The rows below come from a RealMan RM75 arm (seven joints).
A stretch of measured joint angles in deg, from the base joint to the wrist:
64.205, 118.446, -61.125, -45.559, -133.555, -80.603, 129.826
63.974, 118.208, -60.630, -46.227, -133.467, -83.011, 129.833
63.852, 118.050, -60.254, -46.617, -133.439, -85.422, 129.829
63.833, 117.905, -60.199, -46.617, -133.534, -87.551, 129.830
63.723, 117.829, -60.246, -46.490, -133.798, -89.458, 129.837
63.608, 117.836, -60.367, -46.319, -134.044, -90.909, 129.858
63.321, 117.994, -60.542, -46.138, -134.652, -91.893, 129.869
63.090, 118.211, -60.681, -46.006, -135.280, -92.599, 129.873
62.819, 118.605, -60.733, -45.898, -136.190, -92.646, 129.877
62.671, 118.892, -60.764, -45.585, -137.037, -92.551, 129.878
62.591, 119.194, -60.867, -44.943, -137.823, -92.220, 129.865
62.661, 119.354, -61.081, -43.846, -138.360, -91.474, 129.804
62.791, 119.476, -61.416, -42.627, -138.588, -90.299, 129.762
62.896, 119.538, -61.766, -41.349, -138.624, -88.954, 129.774
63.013, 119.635, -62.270, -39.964, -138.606, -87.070, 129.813
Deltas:
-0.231, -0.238, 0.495, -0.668, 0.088, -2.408, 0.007
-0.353, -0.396, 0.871, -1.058, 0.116, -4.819, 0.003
-0.372, -0.541, 0.926, -1.058, 0.021, -6.948, 0.004
-0.482, -0.617, 0.879, -0.931, -0.243, -8.855, 0.011
-0.597, -0.610, 0.758, -0.760, -0.489, -10.306, 0.032
-0.884, -0.452, 0.583, -0.579, -1.097, -11.290, 0.043
-1.115, -0.235, 0.444, -0.447, -1.725, -11.996, 0.047
-1.386, 0.159, 0.392, -0.339, -2.635, -12.043, 0.051
-1.534, 0.446, 0.361, -0.026, -3.482, -11.948, 0.052
-1.614, 0.748, 0.258, 0.616, -4.268, -11.617, 0.039
-1.544, 0.908, 0.044, 1.713, -4.805, -10.871, -0.022
-1.414, 1.030, -0.291, 2.932, -5.033, -9.696, -0.064
-1.309, 1.092, -0.641, 4.210, -5.069, -8.351, -0.052
-1.192, 1.189, -1.145, 5.595, -5.051, -6.467, -0.013

